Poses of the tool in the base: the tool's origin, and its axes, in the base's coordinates. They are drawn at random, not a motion.
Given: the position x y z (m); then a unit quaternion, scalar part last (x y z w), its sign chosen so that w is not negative.
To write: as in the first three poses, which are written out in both.
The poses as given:
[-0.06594 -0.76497 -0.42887 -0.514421 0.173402 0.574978 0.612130]
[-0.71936 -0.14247 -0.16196 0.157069 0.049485 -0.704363 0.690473]
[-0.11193 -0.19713 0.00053 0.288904 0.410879 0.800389 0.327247]
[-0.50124 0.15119 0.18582 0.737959 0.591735 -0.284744 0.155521]
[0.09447 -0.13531 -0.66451 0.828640 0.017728 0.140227 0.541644]
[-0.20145 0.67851 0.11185 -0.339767 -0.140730 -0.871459 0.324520]
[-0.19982 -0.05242 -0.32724 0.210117 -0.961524 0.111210 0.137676]
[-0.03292 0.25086 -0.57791 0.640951 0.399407 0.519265 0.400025]
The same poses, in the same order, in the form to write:
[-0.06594 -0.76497 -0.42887 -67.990 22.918 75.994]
[-0.71936 -0.14247 -0.16196 20.121 6.339 -90.232]
[-0.11193 -0.19713 0.00053 43.353 61.656 120.105]
[-0.50124 0.15119 0.18582 121.101 97.105 -46.727]
[0.09447 -0.13531 -0.66451 112.780 2.413 19.085]
[-0.20145 0.67851 0.11185 -51.053 -21.146 -130.945]
[-0.19982 -0.05242 -0.32724 34.827 -159.374 18.433]
[-0.03292 0.25086 -0.57791 92.901 57.891 75.264]

